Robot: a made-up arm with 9 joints. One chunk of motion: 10 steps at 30 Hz.
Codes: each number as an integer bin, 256 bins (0 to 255) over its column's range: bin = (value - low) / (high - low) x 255, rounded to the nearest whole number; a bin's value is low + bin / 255 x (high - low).
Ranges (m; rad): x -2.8..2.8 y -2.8..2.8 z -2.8..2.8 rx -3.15..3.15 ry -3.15..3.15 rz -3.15..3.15
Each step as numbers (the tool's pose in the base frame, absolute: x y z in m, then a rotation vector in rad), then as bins.
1 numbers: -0.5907 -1.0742 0.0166 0.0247 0.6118 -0.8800
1 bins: 101 79 128 128 152 92
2 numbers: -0.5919 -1.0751 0.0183 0.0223 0.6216 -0.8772
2 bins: 101 79 128 128 153 92
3 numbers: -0.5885 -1.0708 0.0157 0.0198 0.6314 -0.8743
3 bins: 101 79 128 128 153 92
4 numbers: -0.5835 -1.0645 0.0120 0.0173 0.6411 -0.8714
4 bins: 101 79 128 128 153 92
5 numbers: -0.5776 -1.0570 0.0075 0.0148 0.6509 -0.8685
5 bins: 101 79 128 128 154 92
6 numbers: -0.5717 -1.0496 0.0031 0.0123 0.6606 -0.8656
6 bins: 101 80 128 128 154 92
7 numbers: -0.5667 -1.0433 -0.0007 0.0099 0.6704 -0.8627
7 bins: 102 80 127 128 155 93
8 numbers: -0.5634 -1.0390 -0.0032 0.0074 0.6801 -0.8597
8 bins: 102 80 127 128 155 93
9 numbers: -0.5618 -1.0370 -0.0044 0.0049 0.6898 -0.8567
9 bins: 102 80 127 128 155 93
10 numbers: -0.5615 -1.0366 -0.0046 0.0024 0.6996 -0.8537
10 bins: 102 80 127 128 156 93
